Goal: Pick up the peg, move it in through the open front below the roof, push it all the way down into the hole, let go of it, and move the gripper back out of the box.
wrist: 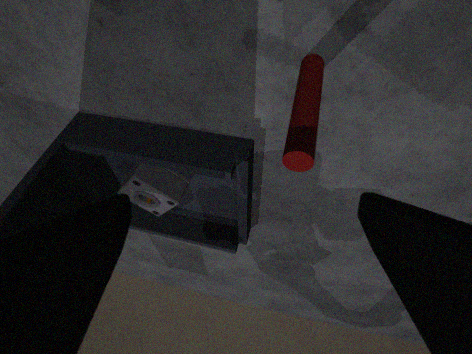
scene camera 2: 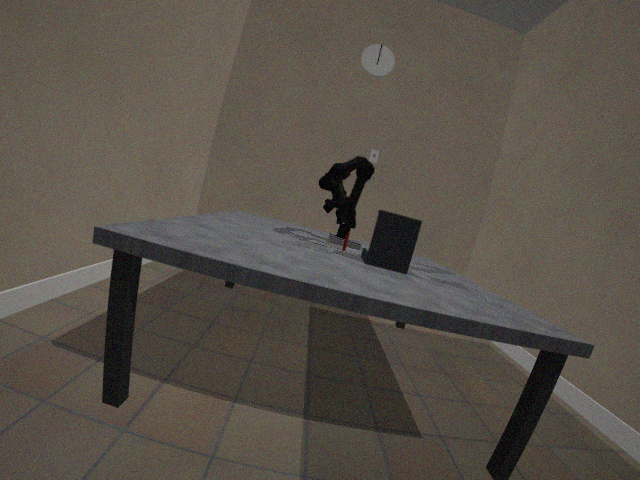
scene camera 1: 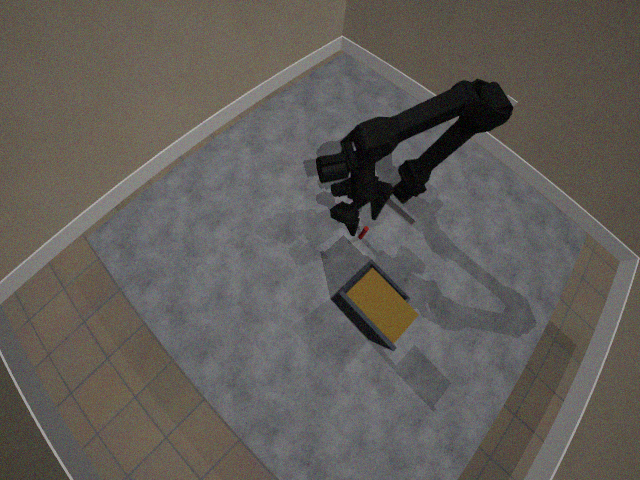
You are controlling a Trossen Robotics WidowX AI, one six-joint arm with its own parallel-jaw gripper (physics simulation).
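Places are measured from the arm's base along level axes (x ahead, y left, z up), in centimetres.
Where they show: gripper, fingertip midpoint: (wrist: 246, 204) (scene camera 2: 349, 226) (scene camera 1: 363, 227); arm's base at its link origin: (scene camera 2: 341, 237) (scene camera 1: 402, 191).
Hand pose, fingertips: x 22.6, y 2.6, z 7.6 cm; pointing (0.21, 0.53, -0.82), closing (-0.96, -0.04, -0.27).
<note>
Things, the pixels of their top centre, and the offset from my fingertips. Level surfaces: height alone.
- red peg at its top centre: (wrist: 297, 161) (scene camera 1: 366, 228) (scene camera 2: 348, 232) dx -1.7, dy +0.2, dz -2.9 cm
- yellow roof at its top centre: (scene camera 1: 393, 293) (scene camera 2: 396, 214) dx +8.9, dy +16.6, dz +9.3 cm
- light block at its top centre: (wrist: 145, 201) dx +10.6, dy +15.7, dz -6.8 cm
- grey table at its surface level: dz -10.9 cm
The red peg (scene camera 1: 363, 233) (scene camera 2: 345, 241) (wrist: 305, 110) stands upright on the table, beside the box. The box has dark walls (scene camera 1: 361, 321) (scene camera 2: 393, 241) (wrist: 165, 134) and a yellow roof (scene camera 1: 382, 304). Inside it, through the open front in the wrist view, a light block (wrist: 163, 207) with a round hole shows partly behind a finger. My gripper (scene camera 1: 363, 225) (scene camera 2: 341, 235) (wrist: 246, 204) is open and empty, close to the peg. In the wrist view the peg lies above the line between the fingertips, right of their middle, and the box shows behind the left finger.
The box is the obstacle beside the peg, its near wall edge (wrist: 243, 200) showing between the fingers in the wrist view. The grey table (scene camera 1: 206, 258) (scene camera 2: 232, 258) carries the arm (scene camera 1: 423, 116) (scene camera 2: 356, 165) and its shadows. A thin grey bar (scene camera 1: 402, 210) lies near the arm's base.
</note>
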